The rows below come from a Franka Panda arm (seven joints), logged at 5 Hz.
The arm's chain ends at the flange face. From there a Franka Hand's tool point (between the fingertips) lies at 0.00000 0.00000 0.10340 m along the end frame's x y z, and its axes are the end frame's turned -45 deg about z.
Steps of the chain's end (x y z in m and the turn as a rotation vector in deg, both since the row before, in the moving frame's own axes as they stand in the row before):
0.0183, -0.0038, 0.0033, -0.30, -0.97, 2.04
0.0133, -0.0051, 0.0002, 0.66, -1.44, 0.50
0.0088, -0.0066, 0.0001, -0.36, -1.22, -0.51
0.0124, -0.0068, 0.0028, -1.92, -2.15, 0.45
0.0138, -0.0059, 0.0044, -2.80, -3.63, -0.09
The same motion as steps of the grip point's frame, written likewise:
0.0140, 0.0094, 0.0033, 0.47, -0.90, 2.04
0.0120, 0.0031, 0.0002, 1.48, -0.55, 0.50
0.0089, 0.0005, 0.0001, 0.61, -1.12, -0.51
0.0084, 0.0036, 0.0027, 0.16, -2.88, 0.45
0.0057, 0.0045, 0.0041, 0.59, -4.55, -0.09

